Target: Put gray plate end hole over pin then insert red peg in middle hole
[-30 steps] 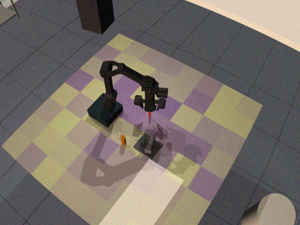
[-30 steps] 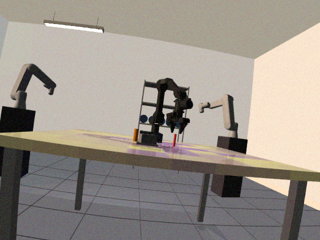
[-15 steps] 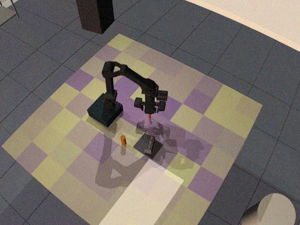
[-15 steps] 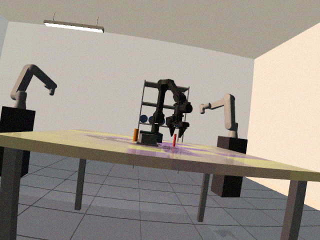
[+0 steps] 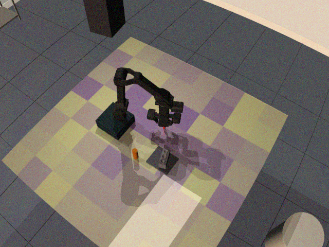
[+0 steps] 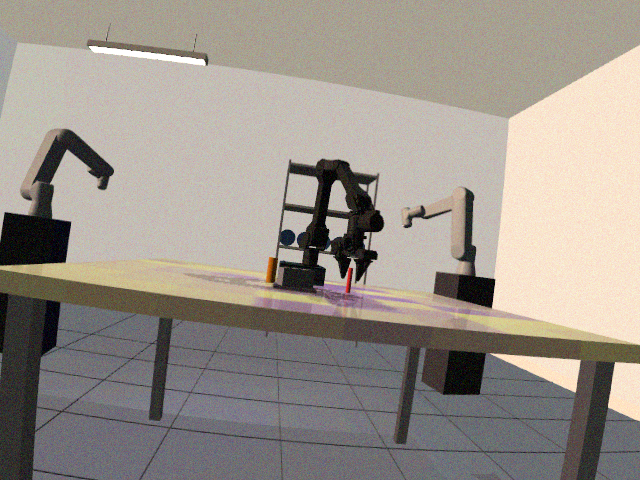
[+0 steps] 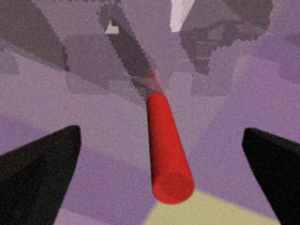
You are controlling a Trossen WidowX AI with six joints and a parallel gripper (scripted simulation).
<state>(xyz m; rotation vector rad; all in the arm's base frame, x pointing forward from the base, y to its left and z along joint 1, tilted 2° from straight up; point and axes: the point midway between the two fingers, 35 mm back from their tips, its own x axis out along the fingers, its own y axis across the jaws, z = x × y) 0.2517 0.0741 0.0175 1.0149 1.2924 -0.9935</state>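
Now: gripper tip right at the red peg. The rest, counted from my gripper tip: dark flat base 18 cm to the right, 9 cm ahead, 3 cm below; then gray plate 20 cm to the right, 10 cm ahead; then orange cylinder 24 cm to the right, 6 cm behind.
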